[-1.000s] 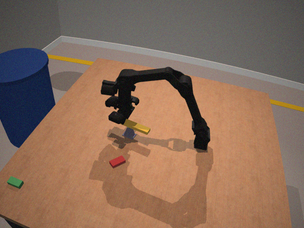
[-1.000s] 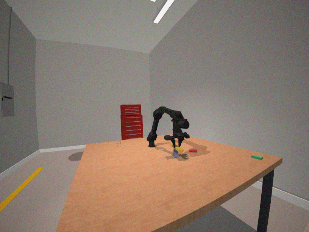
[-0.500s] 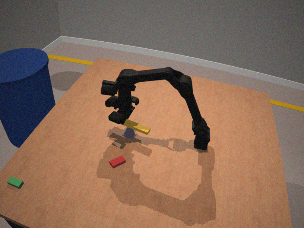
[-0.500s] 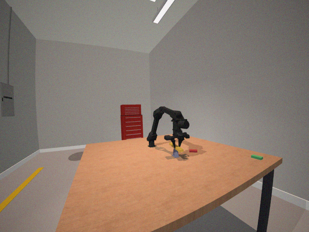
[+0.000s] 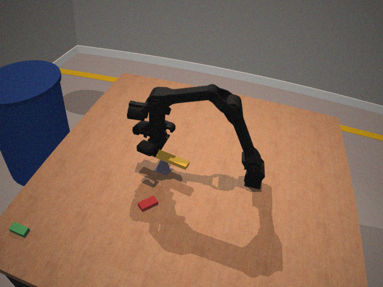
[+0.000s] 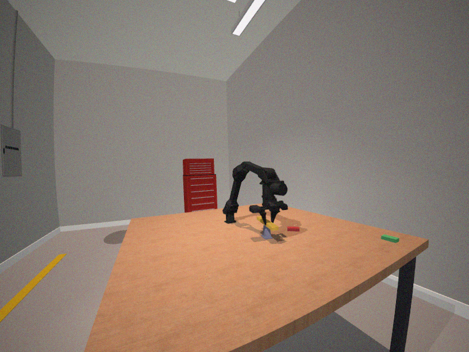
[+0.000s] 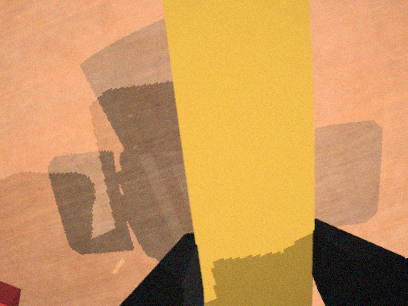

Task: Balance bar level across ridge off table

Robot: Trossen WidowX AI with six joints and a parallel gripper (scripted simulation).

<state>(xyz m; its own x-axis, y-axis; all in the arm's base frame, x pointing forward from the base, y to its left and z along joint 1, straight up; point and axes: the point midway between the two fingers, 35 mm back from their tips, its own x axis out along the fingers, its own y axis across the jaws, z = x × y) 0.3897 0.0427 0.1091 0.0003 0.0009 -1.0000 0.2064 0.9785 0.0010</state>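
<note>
My gripper tip is 3 cm past the yellow bar and 1 cm to the right of it. From my gripper tip the other things lie so: green block (35 cm ahead, 46 cm to the left, 7 cm below); red block (3 cm behind, 19 cm to the left, 7 cm below).
</note>
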